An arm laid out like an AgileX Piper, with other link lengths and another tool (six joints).
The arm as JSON. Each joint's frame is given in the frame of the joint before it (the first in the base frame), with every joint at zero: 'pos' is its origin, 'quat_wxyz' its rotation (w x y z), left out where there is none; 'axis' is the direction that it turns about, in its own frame. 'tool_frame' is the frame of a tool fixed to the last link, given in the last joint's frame.
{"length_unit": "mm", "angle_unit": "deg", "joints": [
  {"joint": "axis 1", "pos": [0.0, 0.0, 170.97], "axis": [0.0, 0.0, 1.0]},
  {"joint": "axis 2", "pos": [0.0, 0.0, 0.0], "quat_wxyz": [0.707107, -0.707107, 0.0, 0.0], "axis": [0.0, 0.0, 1.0]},
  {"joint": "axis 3", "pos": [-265.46, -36.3, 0.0], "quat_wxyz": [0.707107, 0.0, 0.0, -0.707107], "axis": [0.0, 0.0, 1.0]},
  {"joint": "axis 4", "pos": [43.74, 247.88, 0.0], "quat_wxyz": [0.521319, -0.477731, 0.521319, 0.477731], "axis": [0.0, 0.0, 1.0]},
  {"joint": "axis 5", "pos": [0.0, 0.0, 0.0], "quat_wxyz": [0.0, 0.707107, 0.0, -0.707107], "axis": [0.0, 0.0, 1.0]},
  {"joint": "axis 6", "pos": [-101.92, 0.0, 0.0], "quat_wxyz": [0.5, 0.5, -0.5, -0.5], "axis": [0.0, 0.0, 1.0]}
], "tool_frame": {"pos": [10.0, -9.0, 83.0], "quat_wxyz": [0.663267, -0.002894, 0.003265, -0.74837]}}
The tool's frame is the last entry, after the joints.
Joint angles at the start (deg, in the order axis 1, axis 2, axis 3, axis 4, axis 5, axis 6): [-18.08, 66.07, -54.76, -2.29, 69.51, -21.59]
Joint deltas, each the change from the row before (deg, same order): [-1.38, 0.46, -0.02, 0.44, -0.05, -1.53]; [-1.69, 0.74, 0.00, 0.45, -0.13, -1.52]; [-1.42, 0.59, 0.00, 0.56, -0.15, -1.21]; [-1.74, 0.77, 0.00, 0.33, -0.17, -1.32]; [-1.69, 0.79, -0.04, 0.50, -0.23, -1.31]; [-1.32, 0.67, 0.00, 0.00, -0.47, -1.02]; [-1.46, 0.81, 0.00, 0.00, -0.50, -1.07]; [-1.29, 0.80, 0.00, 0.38, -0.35, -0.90]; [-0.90, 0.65, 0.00, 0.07, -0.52, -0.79]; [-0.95, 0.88, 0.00, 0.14, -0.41, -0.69]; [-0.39, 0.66, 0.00, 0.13, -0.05, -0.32]
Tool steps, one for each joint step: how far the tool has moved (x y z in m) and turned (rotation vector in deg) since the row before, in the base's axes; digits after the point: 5 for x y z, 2 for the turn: [-0.00069, -0.00403, -0.00167, 0.21, 0.40, 0.06]; [-0.00079, -0.00527, -0.00279, 0.31, 0.58, -0.26]; [-0.00051, -0.00395, -0.00226, 0.44, 0.32, -0.31]; [-0.00120, -0.00584, -0.00289, 0.28, 0.55, -0.50]; [-0.00078, -0.00535, -0.00280, 0.43, 0.38, -0.49]; [-0.00049, -0.00566, -0.00233, -0.09, 0.27, -0.32]; [-0.00076, -0.00627, -0.00290, -0.04, 0.37, -0.41]; [-0.00049, -0.00444, -0.00307, 0.40, 0.29, -0.48]; [0.00012, -0.00414, -0.00235, 0.00, 0.15, -0.14]; [-0.00015, -0.00404, -0.00340, 0.25, 0.39, -0.31]; [-0.00011, -0.00140, -0.00271, 0.38, 0.48, -0.11]
